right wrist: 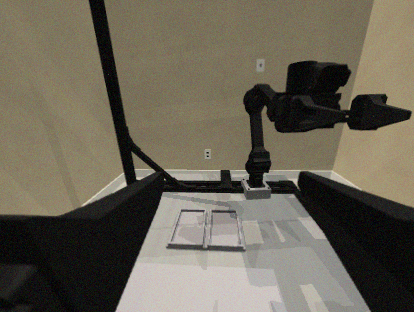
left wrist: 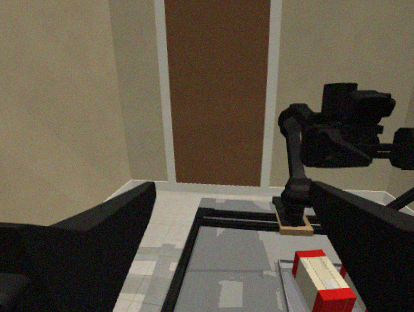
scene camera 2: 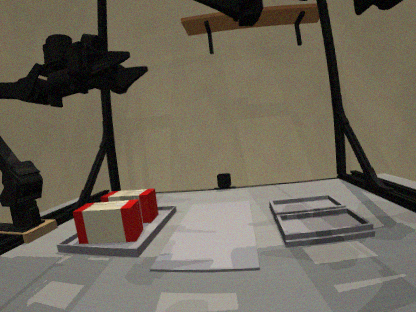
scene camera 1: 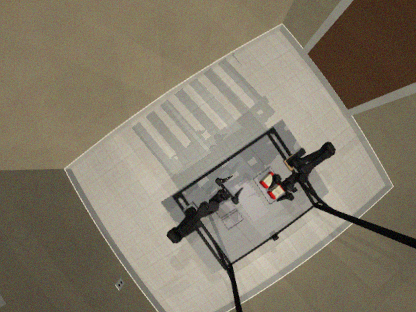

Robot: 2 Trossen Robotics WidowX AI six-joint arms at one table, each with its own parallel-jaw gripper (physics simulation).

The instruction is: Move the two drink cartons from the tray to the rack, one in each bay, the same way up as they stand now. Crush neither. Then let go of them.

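Places are measured from the left arm's base along level axes (x left, y ahead, z down), in millimetres.
Pixels of known places: left gripper, between the fingertips: [right wrist: 377, 116] [left wrist: 231, 188] [scene camera 1: 238, 181]; right gripper, between the fingertips: [right wrist: 229, 177] [left wrist: 408, 163] [scene camera 2: 139, 62] [scene camera 1: 272, 195]; left arm's base, origin of its link: [right wrist: 255, 183] [scene camera 1: 191, 211]; right arm's base, origin of its link: [left wrist: 292, 219] [scene camera 2: 27, 225] [scene camera 1: 292, 162].
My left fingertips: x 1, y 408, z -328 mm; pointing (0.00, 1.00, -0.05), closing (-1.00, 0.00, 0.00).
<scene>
Ahead of a thing's pixels: the offset from my left fingertips to its top centre. Level surfaces: height alone.
Two cream cartons with red ends lie lengthwise, side by side in the tray @(dz +356, dx -267, dy +197 mm) [scene camera 1: 258, 189] [scene camera 2: 100, 249] [left wrist: 283, 287]. The nearer carton in scene camera 2 [scene camera 2: 102, 223] partly hides the farther one @(dz +298, dx -320, dy +198 mm) [scene camera 2: 149, 206]. One carton @(dz +298, dx -210, dy +205 mm) [left wrist: 324, 277] shows clearly in the left wrist view. The rack @(dz +352, dx -220, dy -210 mm) [scene camera 2: 330, 235] [right wrist: 206, 230] has two bays, both empty, split by a divider. My left gripper [scene camera 1: 236, 183] [left wrist: 231, 188] is open and empty, raised near the rack side. My right gripper [scene camera 2: 136, 62] [right wrist: 229, 177] is open and empty, high above the tray side; from overhead it overlaps the cartons.
A pale flat mat @(dz +368 mm) [scene camera 2: 220, 240] lies between tray and rack. A black frame with upright posts [scene camera 2: 332, 90] borders the table. A small black block [scene camera 2: 224, 180] stands at the far edge in scene camera 2. A brown wall shelf [scene camera 2: 280, 17] hangs behind.
</scene>
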